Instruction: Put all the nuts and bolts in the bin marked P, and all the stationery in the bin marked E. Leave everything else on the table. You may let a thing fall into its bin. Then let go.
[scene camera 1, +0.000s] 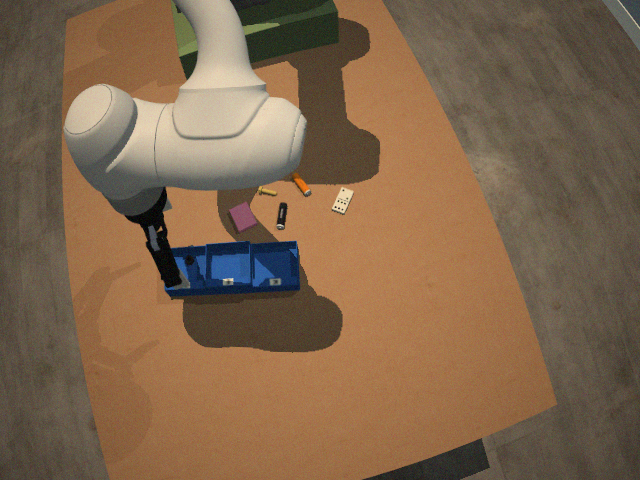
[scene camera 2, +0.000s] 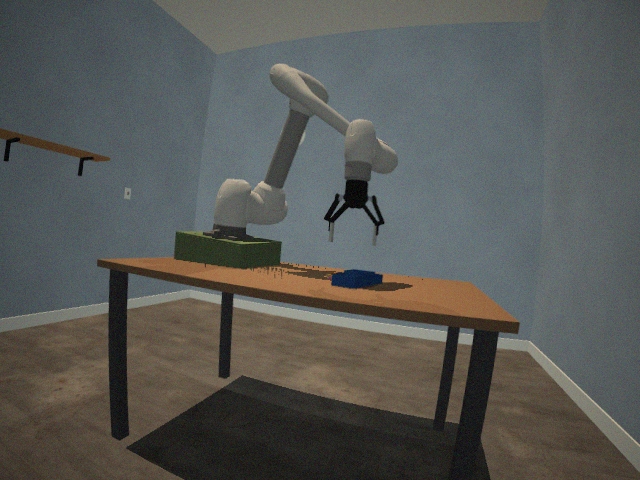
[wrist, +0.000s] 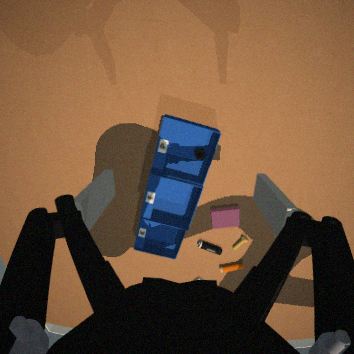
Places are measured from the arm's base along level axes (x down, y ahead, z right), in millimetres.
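Pixels of known places: gripper, fingertip midpoint: (scene camera 1: 173, 246) (scene camera 2: 352, 243) (wrist: 183, 183); arm's base, origin of the base link: (scene camera 2: 228, 237).
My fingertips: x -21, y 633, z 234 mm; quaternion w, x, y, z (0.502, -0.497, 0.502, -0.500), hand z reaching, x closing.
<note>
For each thing: its top centre in the pictures, then the offset to it from my fingertips. "*": a spot on its surface instead. Level surfaces: height alone.
- black nut, middle of its top: (wrist: 199, 154) (scene camera 1: 189, 259) dy -24, dx +126, dz -5 mm
- bin P, surface spot: (wrist: 185, 131) * dy -1, dx +134, dz +29 mm
- Bin E, middle of its top: (wrist: 169, 203) (scene camera 1: 227, 263) (scene camera 2: 360, 271) dy +22, dx +95, dz -77 mm
- brass bolt, middle of its top: (scene camera 1: 267, 189) (wrist: 240, 245) dy -113, dx +128, dz -188 mm
- flat pink-purple block, middle of its top: (scene camera 1: 242, 216) (wrist: 225, 218) dy -77, dx +131, dz -128 mm
- Bin K, surface spot: (scene camera 1: 276, 263) (wrist: 165, 231) * dy +35, dx +134, dz -162 mm
- black cylinder, middle of its top: (scene camera 1: 281, 214) (wrist: 209, 249) dy -53, dx +127, dz -199 mm
- orange cylinder, middle of its top: (scene camera 1: 301, 182) (wrist: 231, 269) dy -105, dx +127, dz -255 mm
- white domino, middle of its top: (scene camera 1: 342, 199) dy -47, dx +134, dz -319 mm
- table, its level: dx +141 mm
My gripper (scene camera 1: 174, 244) (scene camera 2: 352, 241) (wrist: 183, 183) is wide open and empty, high above the blue bins. A black nut (scene camera 1: 189, 259) (wrist: 199, 153) shows within the outline of bin P (wrist: 185, 131); I cannot tell whether it rests on the bin's floor or is still in the air. Bin E (scene camera 1: 230, 266) (wrist: 175, 197) is the middle compartment and looks empty. A brass bolt (scene camera 1: 267, 191) (wrist: 240, 242) lies on the table. A flat pink-purple block (scene camera 1: 242, 217) (wrist: 225, 217), perhaps an eraser or note pad, lies near bin E.
Bin K (scene camera 1: 276, 263) (wrist: 159, 240) is the third compartment. A black cylinder (scene camera 1: 281, 215) (wrist: 209, 247), like a battery, an orange cylinder (scene camera 1: 301, 184) (wrist: 231, 267) and a white domino (scene camera 1: 342, 200) lie on the table (scene camera 1: 413, 310). A green box (scene camera 1: 294, 38) (scene camera 2: 206, 250) stands at the robot's base.
</note>
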